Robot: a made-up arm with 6 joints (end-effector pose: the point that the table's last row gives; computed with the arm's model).
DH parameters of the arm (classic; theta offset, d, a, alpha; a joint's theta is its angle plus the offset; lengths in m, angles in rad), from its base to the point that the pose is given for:
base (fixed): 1.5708 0.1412 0 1.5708
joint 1: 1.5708 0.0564 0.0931 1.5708
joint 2: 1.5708 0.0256 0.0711 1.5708
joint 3: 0 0.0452 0.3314 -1.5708
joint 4: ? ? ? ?
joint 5: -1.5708 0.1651 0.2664 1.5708
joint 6: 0.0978 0 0.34 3.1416
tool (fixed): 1.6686 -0.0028 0 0
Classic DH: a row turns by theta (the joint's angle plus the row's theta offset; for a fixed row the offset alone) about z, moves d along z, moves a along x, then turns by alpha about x.
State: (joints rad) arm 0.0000 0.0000 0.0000 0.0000 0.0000 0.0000
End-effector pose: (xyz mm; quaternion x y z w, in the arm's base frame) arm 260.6 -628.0 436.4 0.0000 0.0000 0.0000 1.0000
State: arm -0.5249 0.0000 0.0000 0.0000 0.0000 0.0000
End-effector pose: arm 260.6 -395.5 711.3 -0.2594 0.0000 0.0000 0.9658
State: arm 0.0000 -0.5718 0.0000 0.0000 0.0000 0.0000
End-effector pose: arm 118.8 -628.0 514.7 0.0000 -0.2820 0.0000 0.9594
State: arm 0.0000 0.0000 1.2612 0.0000 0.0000 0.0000
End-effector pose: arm 790.6 -46.7 436.4 0.0000 0.0000 0.5896 0.8077
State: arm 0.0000 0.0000 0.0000 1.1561 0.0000 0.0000
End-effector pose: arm 522.6 -628.0 524.2 0.0000 0.5464 0.0000 0.8375
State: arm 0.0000 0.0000 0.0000 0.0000 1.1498 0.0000
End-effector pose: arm 260.6 -272.9 990.0 -0.5437 0.0000 0.0000 0.8392
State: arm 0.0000 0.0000 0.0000 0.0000 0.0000 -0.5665
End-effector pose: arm 447.4 -592.9 436.4 0.0000 0.0000 0.2795 0.9602
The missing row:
joint 4: -1.5708 -0.0488 0.1597 1.5708
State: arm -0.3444 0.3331 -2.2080 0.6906 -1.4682 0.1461
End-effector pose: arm 75.4 168.7 24.5 0.3831 -0.5293 -0.7316 0.1946
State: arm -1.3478 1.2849 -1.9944 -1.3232 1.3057 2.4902
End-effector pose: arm -192.8 23.8 208.1 0.2168 0.6891 -0.5499 0.4191
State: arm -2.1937 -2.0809 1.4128 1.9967 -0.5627 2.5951
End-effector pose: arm -256.2 -269.3 -452.0 0.0261 -0.9944 -0.1022 0.0031
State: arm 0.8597 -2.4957 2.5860 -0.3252 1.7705 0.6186
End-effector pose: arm -485.3 51.2 -102.8 0.5929 0.7172 0.0395 0.3640
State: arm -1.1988 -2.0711 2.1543 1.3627 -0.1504 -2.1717
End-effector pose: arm 142.5 237.9 -327.5 0.6397 -0.7669 0.0442 0.0262
